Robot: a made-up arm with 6 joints.
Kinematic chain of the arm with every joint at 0, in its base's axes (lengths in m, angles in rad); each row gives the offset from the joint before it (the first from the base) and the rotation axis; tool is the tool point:
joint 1: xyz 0 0 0.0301 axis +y
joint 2: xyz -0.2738 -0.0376 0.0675 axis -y
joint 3: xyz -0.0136 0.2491 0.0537 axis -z
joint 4: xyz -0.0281 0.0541 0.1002 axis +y
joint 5: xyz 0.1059 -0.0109 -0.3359 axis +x
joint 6: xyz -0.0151 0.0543 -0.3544 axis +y
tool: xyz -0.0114 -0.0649 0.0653
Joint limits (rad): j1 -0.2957..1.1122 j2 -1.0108..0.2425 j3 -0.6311..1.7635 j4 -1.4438..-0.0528 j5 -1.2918..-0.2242 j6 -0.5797..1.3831
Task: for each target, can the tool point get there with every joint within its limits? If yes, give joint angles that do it. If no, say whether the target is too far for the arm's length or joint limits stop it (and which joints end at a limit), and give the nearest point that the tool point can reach.
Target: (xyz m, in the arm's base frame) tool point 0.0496 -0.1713 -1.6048
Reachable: no: too far | nearest point -0.1148 0.0747 -0.4947 | short by 1.149 m
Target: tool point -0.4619 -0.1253 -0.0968
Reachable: yes | joints 0.1570 -0.3312 1.3304 -0.4866 -0.6190 0.1415
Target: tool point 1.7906 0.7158 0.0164
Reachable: no: too far | nearest point 0.4958 0.4144 0.0263 | short by 1.329 m
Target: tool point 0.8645 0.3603 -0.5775
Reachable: no: joint limits stop it (at a limit: joint 1, joint 4, joint 5, joint 6) | nearest point 0.4193 0.2895 -0.1526 | short by 0.619 m
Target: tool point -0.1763 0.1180 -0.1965
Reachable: yes | joints 0.4633 -0.4487 -0.4030 -0.4373 -1.0590 0.8921
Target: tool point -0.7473 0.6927 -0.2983
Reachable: no: joint limits stop it (at a limit: joint 2, joint 3, joint 5, joint 6) | nearest point -0.5203 0.4233 -0.1986 | short by 0.366 m
